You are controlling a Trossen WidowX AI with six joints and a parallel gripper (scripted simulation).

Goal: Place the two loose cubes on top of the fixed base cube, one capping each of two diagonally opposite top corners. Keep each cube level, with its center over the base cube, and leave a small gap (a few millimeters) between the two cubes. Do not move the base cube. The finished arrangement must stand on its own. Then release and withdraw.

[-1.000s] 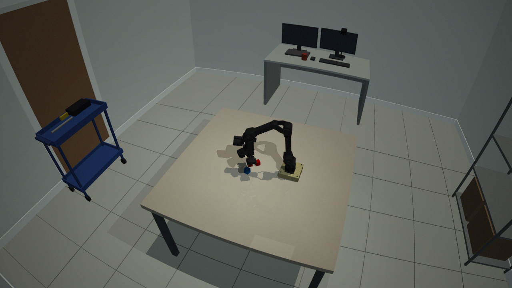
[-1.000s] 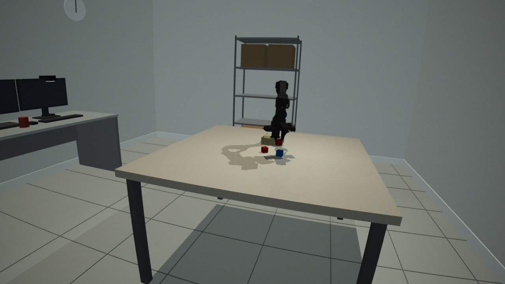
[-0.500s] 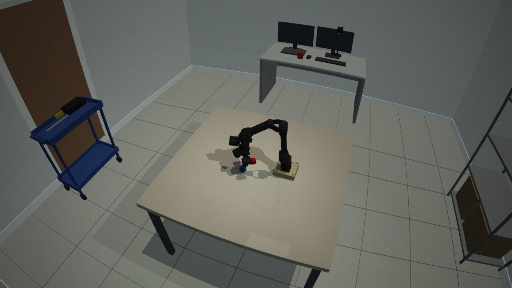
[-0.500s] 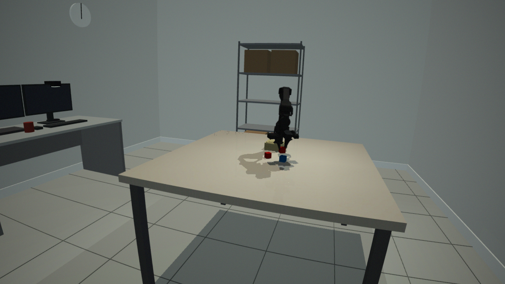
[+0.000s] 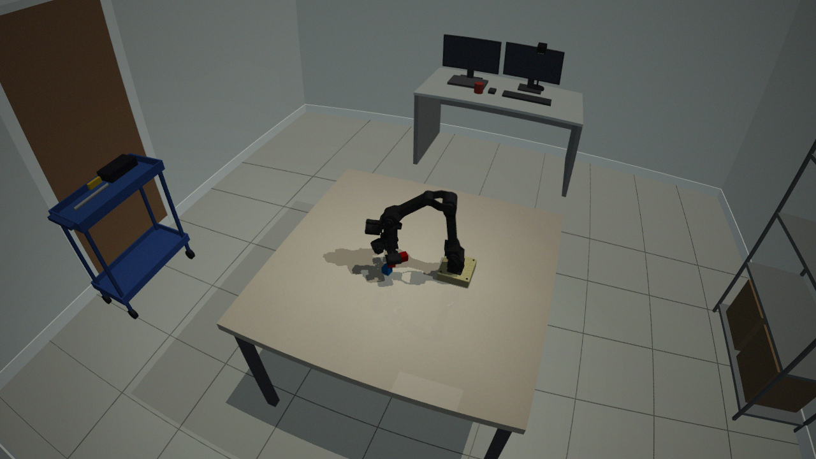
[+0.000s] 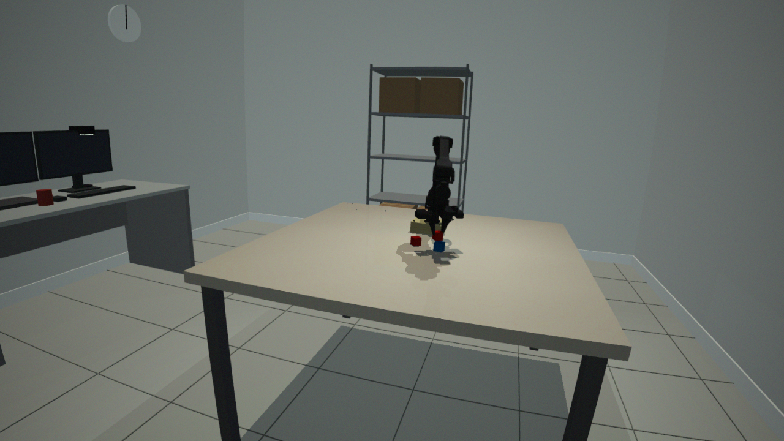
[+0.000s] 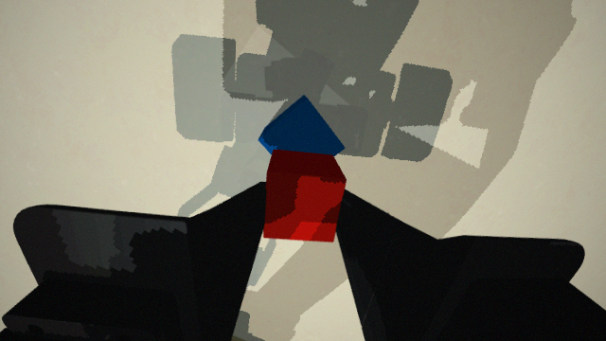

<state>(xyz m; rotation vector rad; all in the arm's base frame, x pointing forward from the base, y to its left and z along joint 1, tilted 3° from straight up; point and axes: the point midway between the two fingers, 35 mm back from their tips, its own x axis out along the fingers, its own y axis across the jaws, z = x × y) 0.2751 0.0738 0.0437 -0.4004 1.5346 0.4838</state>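
Right now my gripper tip is right at the red cube. Also, from my gripper tip: blue cube 40 mm below, 20 mm ahead, 10 mm to the left.
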